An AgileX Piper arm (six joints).
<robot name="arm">
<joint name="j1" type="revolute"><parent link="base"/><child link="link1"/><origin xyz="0 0 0.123" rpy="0 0 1.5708"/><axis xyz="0 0 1"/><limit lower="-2.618" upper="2.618"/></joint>
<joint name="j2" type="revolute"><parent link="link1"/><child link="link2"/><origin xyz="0 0 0" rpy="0 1.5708 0"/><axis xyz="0 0 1"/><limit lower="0" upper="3.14"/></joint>
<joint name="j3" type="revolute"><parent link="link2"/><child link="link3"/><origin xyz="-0.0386 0.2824 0" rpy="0 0 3.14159"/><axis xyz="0 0 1"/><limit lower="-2.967" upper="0"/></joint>
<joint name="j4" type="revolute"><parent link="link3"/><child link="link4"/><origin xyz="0.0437 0.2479 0" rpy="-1.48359 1.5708 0"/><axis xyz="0 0 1"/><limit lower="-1.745" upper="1.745"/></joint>
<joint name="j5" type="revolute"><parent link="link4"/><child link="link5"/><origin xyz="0 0 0" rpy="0 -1.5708 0"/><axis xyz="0 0 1"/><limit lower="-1.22" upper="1.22"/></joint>
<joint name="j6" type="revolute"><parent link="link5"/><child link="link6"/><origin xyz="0.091 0 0" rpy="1.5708 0 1.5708"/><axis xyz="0 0 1"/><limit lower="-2.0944" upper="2.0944"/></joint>
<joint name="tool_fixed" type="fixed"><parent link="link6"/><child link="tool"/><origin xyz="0 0 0"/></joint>
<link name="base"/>
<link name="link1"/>
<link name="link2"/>
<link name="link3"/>
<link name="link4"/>
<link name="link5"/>
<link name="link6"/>
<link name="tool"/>
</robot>
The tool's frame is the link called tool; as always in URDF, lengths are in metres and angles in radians.
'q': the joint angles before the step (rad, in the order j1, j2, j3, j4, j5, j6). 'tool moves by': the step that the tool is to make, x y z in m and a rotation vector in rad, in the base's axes. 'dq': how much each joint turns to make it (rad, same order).
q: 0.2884, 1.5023, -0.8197, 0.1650, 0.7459, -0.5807
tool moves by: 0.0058, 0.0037, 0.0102, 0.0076, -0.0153, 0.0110
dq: 0.0057, 0.0003, -0.0443, 0.0011, 0.0278, -0.0021
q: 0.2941, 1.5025, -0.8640, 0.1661, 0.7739, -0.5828
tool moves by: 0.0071, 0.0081, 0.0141, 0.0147, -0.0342, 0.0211
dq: 0.0193, 0.0003, -0.0580, 0.0024, 0.0210, 0.0000
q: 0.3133, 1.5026, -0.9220, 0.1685, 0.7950, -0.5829
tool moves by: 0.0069, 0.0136, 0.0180, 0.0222, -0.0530, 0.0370
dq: 0.0364, 0.0003, -0.0700, 0.0031, 0.0125, -0.0001
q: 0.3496, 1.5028, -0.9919, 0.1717, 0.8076, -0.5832
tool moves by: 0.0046, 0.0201, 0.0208, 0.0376, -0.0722, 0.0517
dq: 0.0560, 0.0000, -0.0746, 0.0097, -0.0064, -0.0005
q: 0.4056, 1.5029, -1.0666, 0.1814, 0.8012, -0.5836
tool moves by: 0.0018, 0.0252, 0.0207, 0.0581, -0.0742, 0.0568
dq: 0.0679, 0.0064, -0.0748, 0.0240, -0.0238, -0.0008
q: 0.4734, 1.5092, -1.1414, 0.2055, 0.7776, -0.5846
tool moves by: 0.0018, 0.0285, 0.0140, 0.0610, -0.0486, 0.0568
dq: 0.0697, 0.0312, -0.0753, 0.0335, -0.0284, -0.0022
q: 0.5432, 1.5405, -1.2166, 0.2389, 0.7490, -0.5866
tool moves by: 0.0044, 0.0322, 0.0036, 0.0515, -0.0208, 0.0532
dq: 0.0676, 0.0649, -0.0780, 0.0362, -0.0331, -0.0026
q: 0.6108, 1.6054, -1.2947, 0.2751, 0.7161, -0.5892
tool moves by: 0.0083, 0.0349, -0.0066, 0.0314, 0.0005, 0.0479
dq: 0.0597, 0.0982, -0.0904, 0.0298, -0.0267, -0.0030
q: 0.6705, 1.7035, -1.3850, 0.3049, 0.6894, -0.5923
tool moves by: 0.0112, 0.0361, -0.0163, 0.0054, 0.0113, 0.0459
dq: 0.0504, 0.1249, -0.1062, 0.0153, -0.0133, -0.0041
